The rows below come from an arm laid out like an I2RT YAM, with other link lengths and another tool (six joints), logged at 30 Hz.
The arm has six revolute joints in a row. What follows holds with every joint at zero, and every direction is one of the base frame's. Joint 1 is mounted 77.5 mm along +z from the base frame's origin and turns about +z. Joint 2 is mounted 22.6 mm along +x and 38.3 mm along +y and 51.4 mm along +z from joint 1 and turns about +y. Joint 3 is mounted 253.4 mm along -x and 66.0 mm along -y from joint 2 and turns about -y. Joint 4 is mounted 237.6 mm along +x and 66.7 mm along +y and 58.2 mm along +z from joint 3 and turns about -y. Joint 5 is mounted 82.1 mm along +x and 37.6 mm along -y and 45.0 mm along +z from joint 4 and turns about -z. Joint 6 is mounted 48.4 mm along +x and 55.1 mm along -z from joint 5 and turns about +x. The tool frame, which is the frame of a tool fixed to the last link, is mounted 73.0 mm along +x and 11.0 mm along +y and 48.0 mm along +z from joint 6; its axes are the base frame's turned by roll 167.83, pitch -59.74 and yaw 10.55 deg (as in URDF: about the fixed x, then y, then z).
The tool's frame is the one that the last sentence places.
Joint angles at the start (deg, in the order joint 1, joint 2, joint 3, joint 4, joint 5, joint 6):
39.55 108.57 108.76 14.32 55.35 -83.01
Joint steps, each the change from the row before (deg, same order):
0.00 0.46 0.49 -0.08 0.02 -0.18
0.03 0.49 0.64 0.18 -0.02 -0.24
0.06 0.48 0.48 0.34 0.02 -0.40
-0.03 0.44 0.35 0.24 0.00 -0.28
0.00 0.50 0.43 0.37 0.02 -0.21
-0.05 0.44 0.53 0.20 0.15 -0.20
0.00 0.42 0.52 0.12 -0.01 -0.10
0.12 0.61 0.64 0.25 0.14 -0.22
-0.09 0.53 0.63 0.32 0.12 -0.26
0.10 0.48 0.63 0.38 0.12 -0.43
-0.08 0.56 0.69 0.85 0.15 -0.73
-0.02 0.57 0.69 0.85 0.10 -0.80
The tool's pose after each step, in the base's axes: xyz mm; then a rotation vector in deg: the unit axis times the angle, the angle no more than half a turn. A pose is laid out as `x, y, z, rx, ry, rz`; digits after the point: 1 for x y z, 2 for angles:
455.0, 284.1, 460.5, 89.45, 23.46, 46.57
456.2, 285.5, 461.3, 89.34, 23.34, 46.71
457.3, 287.1, 461.4, 89.13, 23.28, 46.76
458.9, 288.0, 460.6, 88.96, 23.25, 46.68
460.5, 289.2, 460.3, 88.88, 23.09, 46.76
462.0, 289.5, 460.7, 88.86, 22.80, 46.70
463.2, 290.4, 461.1, 88.84, 22.67, 46.82
464.4, 292.6, 460.9, 88.79, 22.54, 46.87
466.3, 292.7, 461.5, 88.75, 22.16, 46.86
467.0, 294.2, 462.6, 88.60, 21.92, 46.98
468.6, 294.1, 464.7, 88.37, 21.28, 47.08
470.0, 294.7, 466.6, 88.07, 20.76, 47.21

